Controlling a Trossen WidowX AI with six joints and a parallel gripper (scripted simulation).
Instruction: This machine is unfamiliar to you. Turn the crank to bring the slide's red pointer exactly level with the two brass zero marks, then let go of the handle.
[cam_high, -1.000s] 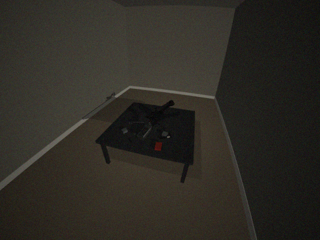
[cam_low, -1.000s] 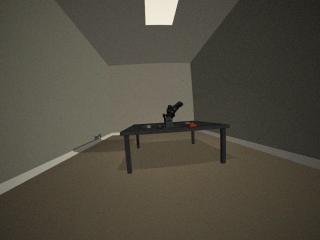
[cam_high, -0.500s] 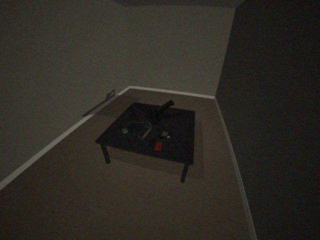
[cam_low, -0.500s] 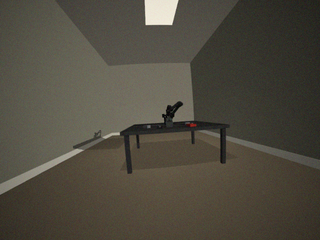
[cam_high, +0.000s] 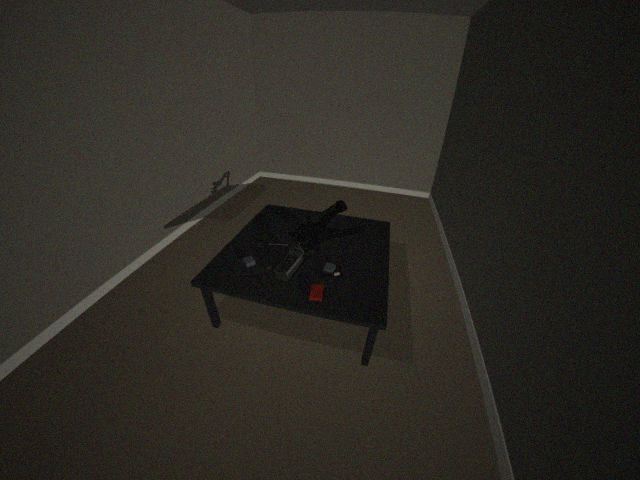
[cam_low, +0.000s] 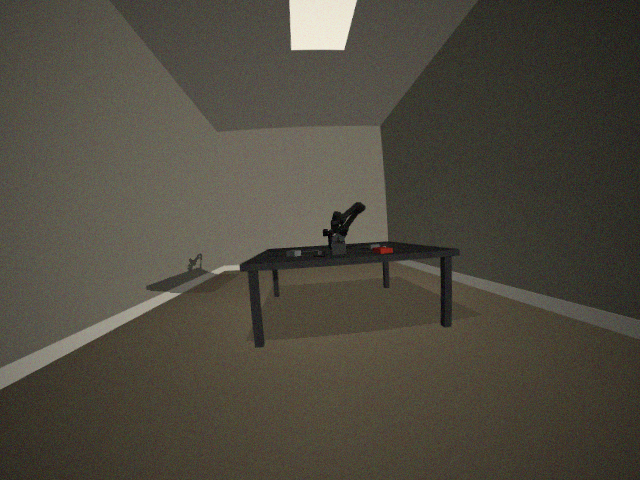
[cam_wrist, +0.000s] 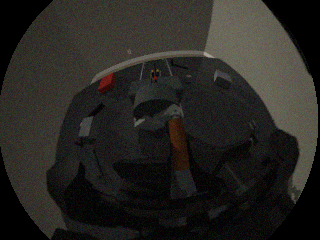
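Right now the red pointer is 130 mm ahead of my gripper tip and 10 mm to the right of it. Also, from my gripper tip: crank handle: 20 mm behind, 30 mm above.
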